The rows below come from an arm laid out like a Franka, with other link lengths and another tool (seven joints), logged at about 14 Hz.
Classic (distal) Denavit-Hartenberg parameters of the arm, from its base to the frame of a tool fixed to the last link. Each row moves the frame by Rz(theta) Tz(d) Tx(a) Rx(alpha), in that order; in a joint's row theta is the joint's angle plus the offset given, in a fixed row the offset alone. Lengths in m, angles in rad.
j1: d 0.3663  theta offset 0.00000  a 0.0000  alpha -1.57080
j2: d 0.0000  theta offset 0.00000  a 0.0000  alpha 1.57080
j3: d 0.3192  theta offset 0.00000  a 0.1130  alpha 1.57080
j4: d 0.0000  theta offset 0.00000  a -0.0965  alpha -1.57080
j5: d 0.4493  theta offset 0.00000  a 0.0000  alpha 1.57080
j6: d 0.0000  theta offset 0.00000  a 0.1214  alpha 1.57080
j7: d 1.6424  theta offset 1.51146  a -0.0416  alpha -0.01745
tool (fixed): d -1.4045  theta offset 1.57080  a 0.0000  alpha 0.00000
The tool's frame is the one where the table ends.
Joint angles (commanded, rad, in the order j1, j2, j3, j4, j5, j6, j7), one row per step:
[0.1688 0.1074 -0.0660 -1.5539 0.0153 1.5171 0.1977]
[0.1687 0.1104 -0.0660 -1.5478 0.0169 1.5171 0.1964]
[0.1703 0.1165 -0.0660 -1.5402 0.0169 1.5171 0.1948]
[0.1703 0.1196 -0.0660 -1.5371 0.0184 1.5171 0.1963]
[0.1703 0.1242 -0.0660 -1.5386 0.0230 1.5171 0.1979]
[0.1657 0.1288 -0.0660 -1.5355 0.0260 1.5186 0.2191]
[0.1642 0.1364 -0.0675 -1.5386 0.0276 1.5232 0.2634]
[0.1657 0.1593 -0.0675 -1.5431 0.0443 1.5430 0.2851]
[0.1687 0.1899 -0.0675 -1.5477 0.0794 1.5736 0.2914]
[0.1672 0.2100 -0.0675 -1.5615 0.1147 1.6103 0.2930]
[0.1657 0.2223 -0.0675 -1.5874 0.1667 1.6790 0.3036]
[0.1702 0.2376 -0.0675 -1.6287 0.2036 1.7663 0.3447]
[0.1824 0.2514 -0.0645 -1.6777 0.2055 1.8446 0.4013]
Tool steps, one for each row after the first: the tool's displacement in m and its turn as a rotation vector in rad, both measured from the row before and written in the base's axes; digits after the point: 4 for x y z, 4 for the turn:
[0.0014 0.0006 0.0014 0.0019 -0.0029 0.0011]
[0.0019 0.0015 0.0000 0.0000 -0.0015 0.0032]
[0.0010 0.0005 -0.0004 0.0011 0.0001 -0.0016]
[0.0001 0.0011 -0.0040 0.0034 0.0065 -0.0020]
[0.0028 -0.0029 -0.0014 -0.0004 0.0003 -0.0258]
[0.0033 -0.0028 -0.0070 -0.0063 0.0063 -0.0471]
[0.0064 0.0051 -0.0165 0.0108 0.0092 -0.0224]
[0.0082 0.0111 -0.0203 0.0307 0.0080 -0.0100]
[0.0070 0.0072 -0.0170 0.0326 0.0006 -0.0127]
[0.0118 0.0094 -0.0132 0.0490 -0.0240 -0.0320]
[0.0122 0.0075 -0.0232 0.0280 -0.0200 -0.0603]
[0.0049 0.0070 -0.0301 -0.0078 -0.0047 -0.0556]

